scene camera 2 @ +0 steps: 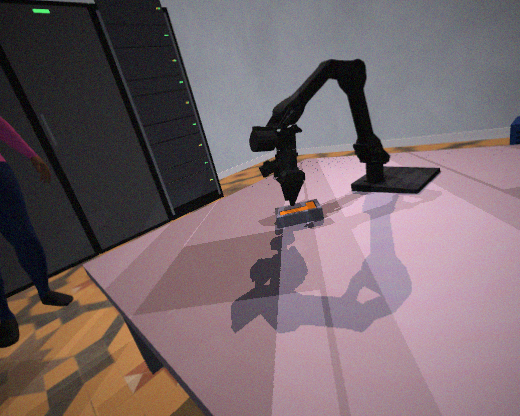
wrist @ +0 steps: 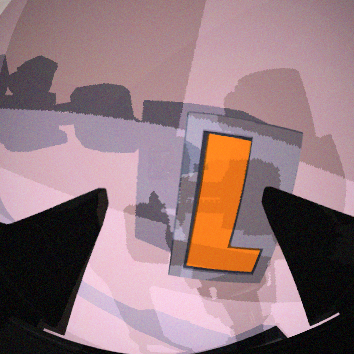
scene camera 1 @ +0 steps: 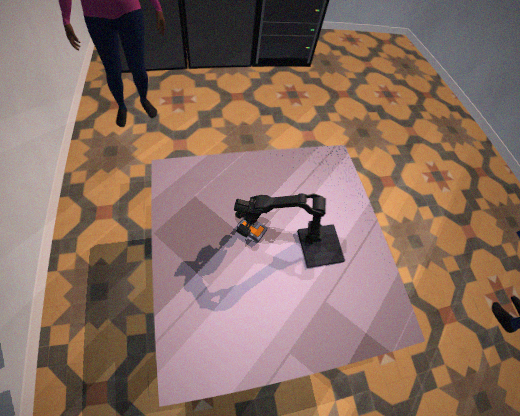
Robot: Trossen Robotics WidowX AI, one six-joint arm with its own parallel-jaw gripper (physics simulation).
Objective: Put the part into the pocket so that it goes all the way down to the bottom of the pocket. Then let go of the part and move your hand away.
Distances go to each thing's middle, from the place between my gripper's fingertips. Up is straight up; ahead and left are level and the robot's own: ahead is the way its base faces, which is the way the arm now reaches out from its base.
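Here is the grey pocket block (wrist: pixel 274 153), 50 mm below my hand and 40 mm behind it. I also see the orange block (wrist: pixel 225 159), which is 50 mm below my hand, 10 mm to the left of it and 40 mm behind it.
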